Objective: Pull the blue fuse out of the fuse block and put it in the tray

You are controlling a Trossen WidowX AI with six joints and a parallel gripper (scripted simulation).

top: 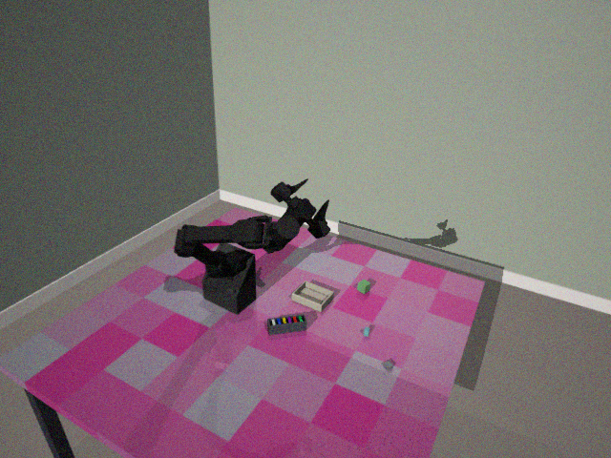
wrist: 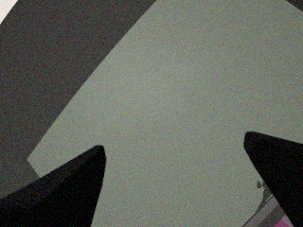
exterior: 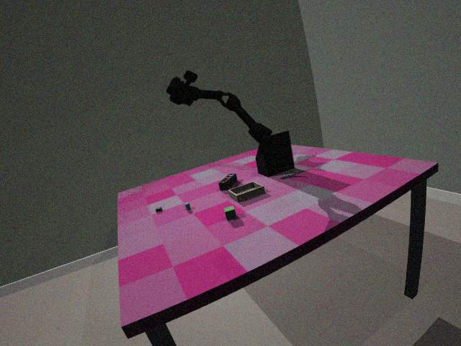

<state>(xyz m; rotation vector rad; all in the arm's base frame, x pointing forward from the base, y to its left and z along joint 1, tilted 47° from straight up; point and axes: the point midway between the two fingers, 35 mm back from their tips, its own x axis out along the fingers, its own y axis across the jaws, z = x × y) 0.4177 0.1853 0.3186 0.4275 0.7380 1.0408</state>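
Now: gripper tip 120 mm past the blue fuse, 10 mm to the right of it and 540 mm above it. From my gripper tip the other things lie so: red fuse 70 mm behind, 40 mm to the left, 540 mm below; then green fuse 60 mm behind, 50 mm to the left, 540 mm below; then purple fuse 90 mm behind, 30 mm to the left, 540 mm below.
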